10 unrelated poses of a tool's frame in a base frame.
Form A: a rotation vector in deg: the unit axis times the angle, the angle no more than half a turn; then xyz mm.
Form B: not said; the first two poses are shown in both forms.
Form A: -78.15 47.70 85.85 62 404 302
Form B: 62 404 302 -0.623 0.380 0.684 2.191
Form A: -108.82 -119.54 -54.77 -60 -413 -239
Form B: -60 -413 -239 -0.638 -0.700 -0.321 2.979
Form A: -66.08 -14.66 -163.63 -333 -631 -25
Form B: -333 -631 -25 -0.373 -0.083 -0.924 3.091
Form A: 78.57 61.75 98.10 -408 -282 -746
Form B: -408 -282 -746 0.561 0.441 0.701 2.444
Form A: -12.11 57.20 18.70 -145 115 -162
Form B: -145 115 -162 -0.197 0.932 0.305 1.071
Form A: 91.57 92.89 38.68 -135 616 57
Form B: -135 616 57 0.673 0.683 0.284 2.375
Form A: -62.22 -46.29 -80.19 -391 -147 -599
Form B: -391 -147 -599 -0.558 -0.415 -0.719 1.947
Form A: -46.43 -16.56 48.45 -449 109 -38
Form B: -449 109 -38 -0.672 -0.240 0.701 1.206
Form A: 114.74 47.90 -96.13 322 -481 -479
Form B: 322 -481 -479 0.730 0.305 -0.612 2.743
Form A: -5.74 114.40 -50.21 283 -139 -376
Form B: 283 -139 -376 -0.046 0.915 -0.401 2.183
